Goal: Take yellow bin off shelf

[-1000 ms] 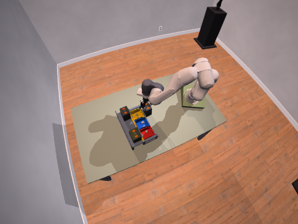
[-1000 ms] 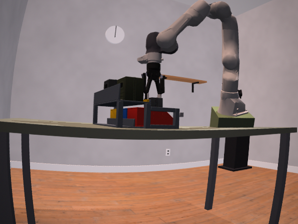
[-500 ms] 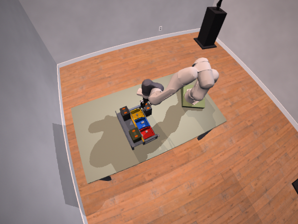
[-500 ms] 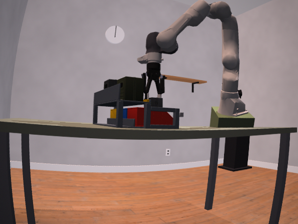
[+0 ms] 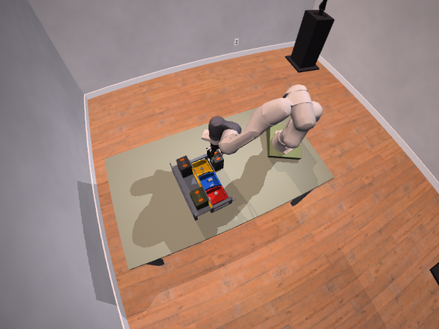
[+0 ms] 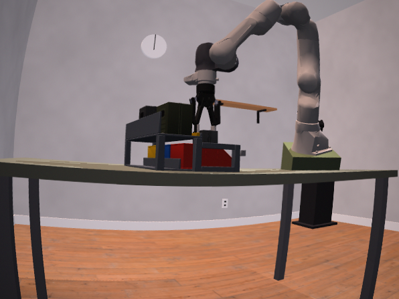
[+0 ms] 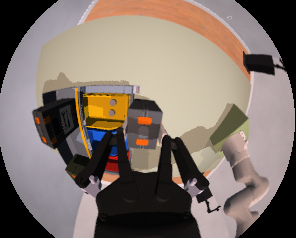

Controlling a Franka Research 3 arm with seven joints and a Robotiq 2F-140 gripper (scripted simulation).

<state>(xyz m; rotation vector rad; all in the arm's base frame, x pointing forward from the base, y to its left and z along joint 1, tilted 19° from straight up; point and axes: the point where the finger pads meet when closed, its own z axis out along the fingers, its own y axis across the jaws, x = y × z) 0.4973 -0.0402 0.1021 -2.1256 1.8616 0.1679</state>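
The black box is 5 cm below my hand. From my hand the other things lie so: yellow bin 13 cm ahead, 1 cm to the left, 9 cm below; red bin 10 cm ahead, 23 cm to the left, 9 cm below; blue bin 11 cm ahead, 12 cm to the left, 9 cm below.
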